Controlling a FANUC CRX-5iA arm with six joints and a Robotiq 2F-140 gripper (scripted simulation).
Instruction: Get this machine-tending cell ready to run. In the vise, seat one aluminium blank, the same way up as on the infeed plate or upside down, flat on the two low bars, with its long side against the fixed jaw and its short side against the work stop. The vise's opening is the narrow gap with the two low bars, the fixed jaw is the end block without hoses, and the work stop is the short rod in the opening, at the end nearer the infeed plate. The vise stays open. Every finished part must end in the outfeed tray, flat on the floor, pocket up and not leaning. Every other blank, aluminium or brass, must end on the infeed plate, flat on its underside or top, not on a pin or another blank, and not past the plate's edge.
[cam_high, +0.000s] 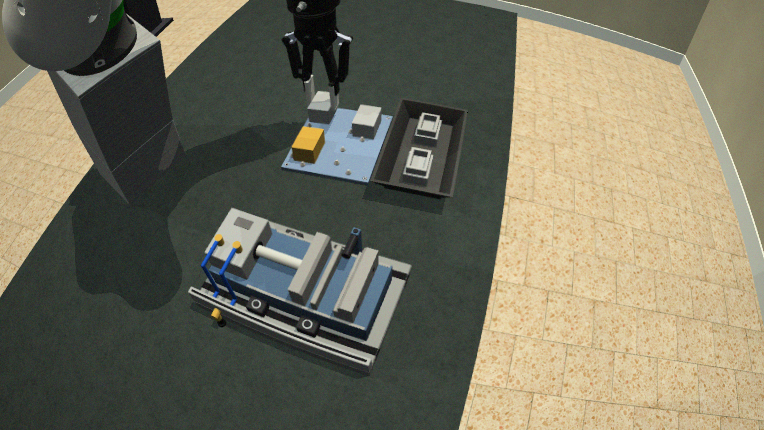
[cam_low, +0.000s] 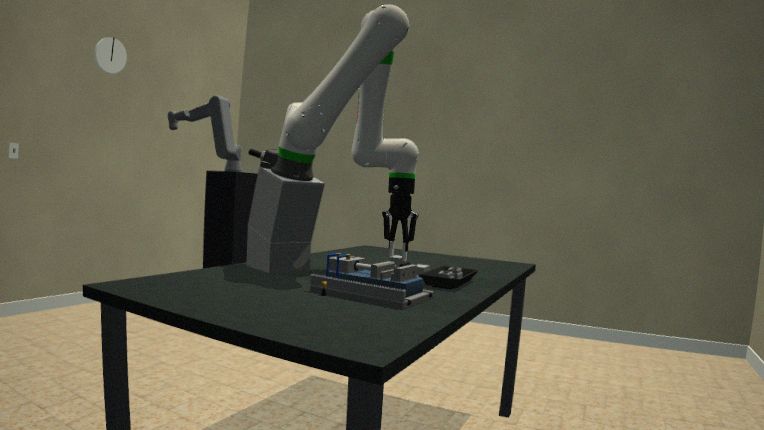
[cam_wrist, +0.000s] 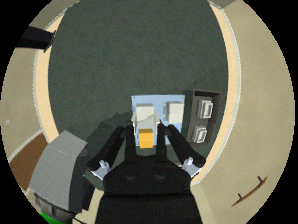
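Now: the brass blank 9 cm to the right of my hand and 6 cm below it. The rest, counted from my hand: blue work stop (14 cm ahead, 31 cm to the right, 3 cm below); hose block (3 cm behind, 36 cm to the right, 1 cm below); aluminium blank (4 cm below).
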